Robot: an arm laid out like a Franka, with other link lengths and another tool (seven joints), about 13 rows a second.
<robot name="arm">
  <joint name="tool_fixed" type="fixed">
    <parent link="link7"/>
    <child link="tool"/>
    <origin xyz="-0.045 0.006 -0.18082" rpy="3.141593 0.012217 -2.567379"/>
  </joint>
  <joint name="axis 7" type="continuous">
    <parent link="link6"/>
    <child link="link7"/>
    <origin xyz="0.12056 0 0"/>
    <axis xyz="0 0 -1"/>
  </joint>
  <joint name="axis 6" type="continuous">
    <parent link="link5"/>
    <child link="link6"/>
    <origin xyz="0 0 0"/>
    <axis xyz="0 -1 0"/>
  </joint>
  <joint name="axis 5" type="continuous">
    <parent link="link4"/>
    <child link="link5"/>
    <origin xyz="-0.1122 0 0.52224"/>
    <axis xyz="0 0 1"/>
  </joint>
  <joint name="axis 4" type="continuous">
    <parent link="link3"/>
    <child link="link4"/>
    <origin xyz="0.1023 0 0"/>
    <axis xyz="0 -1 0"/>
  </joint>
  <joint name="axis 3" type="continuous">
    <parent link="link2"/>
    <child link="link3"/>
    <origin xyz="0 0 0.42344"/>
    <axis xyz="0 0 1"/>
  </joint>
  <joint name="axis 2" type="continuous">
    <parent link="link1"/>
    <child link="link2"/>
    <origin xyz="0 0 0"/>
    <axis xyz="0 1 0"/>
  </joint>
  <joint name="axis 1" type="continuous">
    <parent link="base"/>
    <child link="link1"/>
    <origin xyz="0 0 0.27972"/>
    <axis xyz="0 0 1"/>
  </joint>
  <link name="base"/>
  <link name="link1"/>
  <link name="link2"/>
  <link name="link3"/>
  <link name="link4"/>
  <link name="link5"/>
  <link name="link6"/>
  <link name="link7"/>
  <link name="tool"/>
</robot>
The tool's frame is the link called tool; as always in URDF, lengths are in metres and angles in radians. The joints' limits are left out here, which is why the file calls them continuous.
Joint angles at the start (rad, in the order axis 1, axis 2, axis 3, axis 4, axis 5, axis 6, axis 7):
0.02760 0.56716 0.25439 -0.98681 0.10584 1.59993 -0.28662
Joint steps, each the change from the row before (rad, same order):
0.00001 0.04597 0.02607 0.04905 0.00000 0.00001 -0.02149
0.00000 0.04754 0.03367 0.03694 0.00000 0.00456 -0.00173
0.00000 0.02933 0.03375 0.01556 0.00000 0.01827 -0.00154
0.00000 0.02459 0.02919 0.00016 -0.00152 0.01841 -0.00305
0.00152 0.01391 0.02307 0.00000 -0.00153 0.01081 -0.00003
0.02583 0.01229 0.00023 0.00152 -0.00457 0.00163 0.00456
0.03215 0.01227 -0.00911 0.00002 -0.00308 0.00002 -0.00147
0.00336 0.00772 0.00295 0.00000 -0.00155 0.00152 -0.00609
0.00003 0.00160 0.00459 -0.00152 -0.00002 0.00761 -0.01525
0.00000 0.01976 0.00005 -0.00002 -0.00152 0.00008 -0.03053
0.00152 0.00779 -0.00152 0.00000 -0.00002 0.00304 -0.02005
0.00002 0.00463 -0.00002 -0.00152 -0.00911 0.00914 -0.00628
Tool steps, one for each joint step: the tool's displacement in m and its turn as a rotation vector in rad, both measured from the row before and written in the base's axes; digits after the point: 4 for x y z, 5 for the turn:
0.0110 0.0116 -0.0098 0.02531 -0.00621 0.03521
0.0091 0.0168 -0.0172 0.02957 0.00829 0.02102
0.0050 0.0183 -0.0118 0.02968 -0.00184 0.01906
0.0031 0.0167 -0.0170 0.02217 0.00692 0.01902
-0.0002 0.0144 -0.0084 0.01664 0.00424 0.01509
-0.0045 0.0233 -0.0105 -0.00388 0.00955 0.02081
-0.0056 0.0240 -0.0131 -0.00980 0.01012 0.02688
0.0000 0.0044 -0.0068 0.00092 0.00385 0.01071
0.0007 0.0025 -0.0012 0.00636 -0.00869 0.01529
0.0039 -0.0010 -0.0191 -0.00035 0.00837 0.02855
0.0020 0.0001 -0.0077 0.00129 -0.00196 0.01803
0.0027 -0.0010 -0.0051 -0.00562 -0.00766 0.00360

